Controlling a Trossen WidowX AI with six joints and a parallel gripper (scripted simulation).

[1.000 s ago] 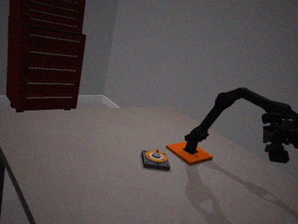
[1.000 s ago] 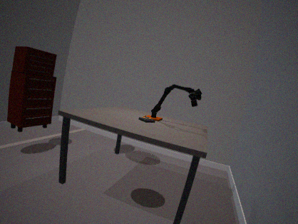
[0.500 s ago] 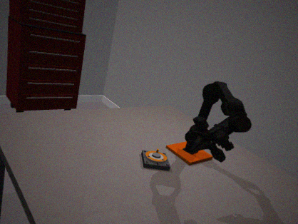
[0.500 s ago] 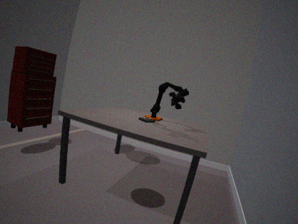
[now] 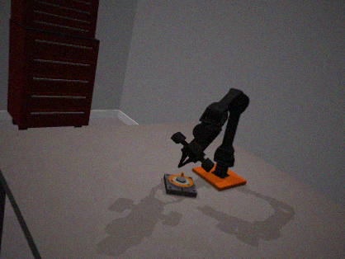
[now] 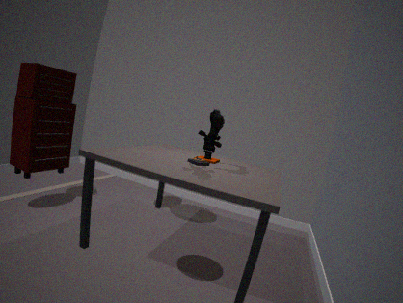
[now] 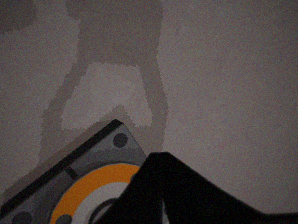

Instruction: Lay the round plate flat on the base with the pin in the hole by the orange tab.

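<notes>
My gripper tip is 100 mm past the round plate, 100 mm above it and 50 mm to the left of it. Round my gripper tip: base (110 mm below, 80 mm behind, 30 mm to the right).
</notes>
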